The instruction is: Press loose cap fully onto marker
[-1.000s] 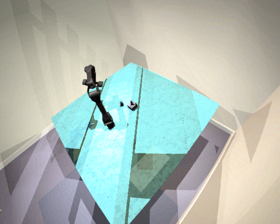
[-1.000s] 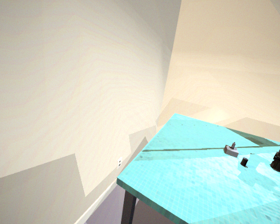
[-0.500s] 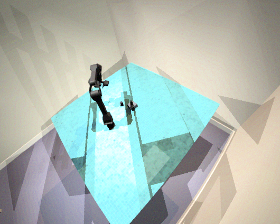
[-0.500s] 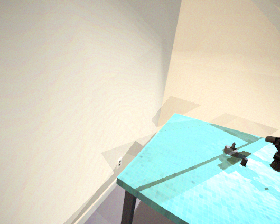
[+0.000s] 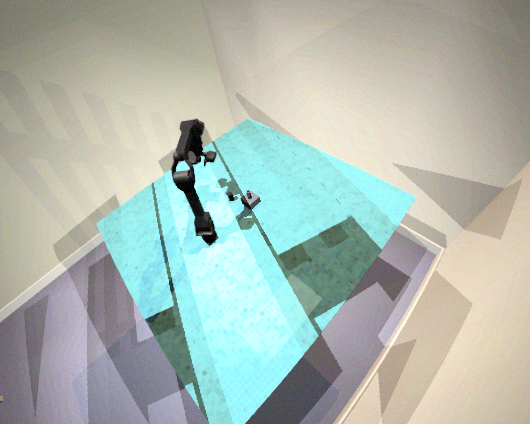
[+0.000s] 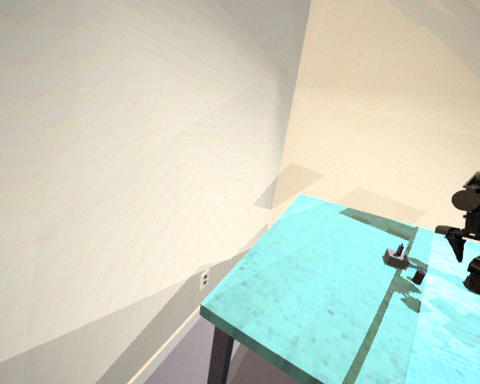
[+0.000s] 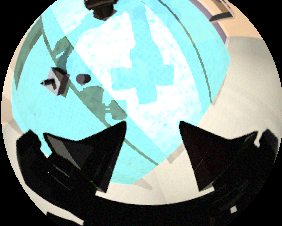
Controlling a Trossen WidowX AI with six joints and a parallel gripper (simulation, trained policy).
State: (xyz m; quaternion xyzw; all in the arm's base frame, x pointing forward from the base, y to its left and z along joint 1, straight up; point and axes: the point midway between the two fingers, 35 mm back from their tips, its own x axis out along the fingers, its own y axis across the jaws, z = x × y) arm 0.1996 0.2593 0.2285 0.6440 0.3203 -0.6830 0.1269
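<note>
The dark cap lies 4 cm ahead of my gripper tip, 16 cm to the right of it and 17 cm below it. Also, from my gripper tip: holder block: 9 cm ahead, 26 cm to the right, 18 cm below.
</note>
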